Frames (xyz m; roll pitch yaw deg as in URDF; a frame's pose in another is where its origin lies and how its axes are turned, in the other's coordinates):
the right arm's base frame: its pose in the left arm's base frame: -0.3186 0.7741 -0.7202 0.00 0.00 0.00
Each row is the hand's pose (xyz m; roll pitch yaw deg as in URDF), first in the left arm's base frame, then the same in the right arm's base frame.
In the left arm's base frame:
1: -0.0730 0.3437 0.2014 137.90 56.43 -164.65
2: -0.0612 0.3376 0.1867 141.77 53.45 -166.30
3: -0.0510 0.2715 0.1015 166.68 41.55 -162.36
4: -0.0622 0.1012 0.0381 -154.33 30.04 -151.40
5: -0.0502 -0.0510 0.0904 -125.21 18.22 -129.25
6: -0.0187 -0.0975 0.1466 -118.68 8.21 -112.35
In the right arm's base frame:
1: 0.2456 -0.4304 0.9216 137.90 56.43 -164.65
2: 0.2574 -0.4365 0.9069 141.77 53.45 -166.30
3: 0.2676 -0.5026 0.8217 166.68 41.55 -162.36
4: 0.2564 -0.6729 0.7583 -154.33 30.04 -151.40
5: 0.2684 -0.8251 0.8106 -125.21 18.22 -129.25
6: 0.2999 -0.8716 0.8668 -118.68 8.21 -112.35

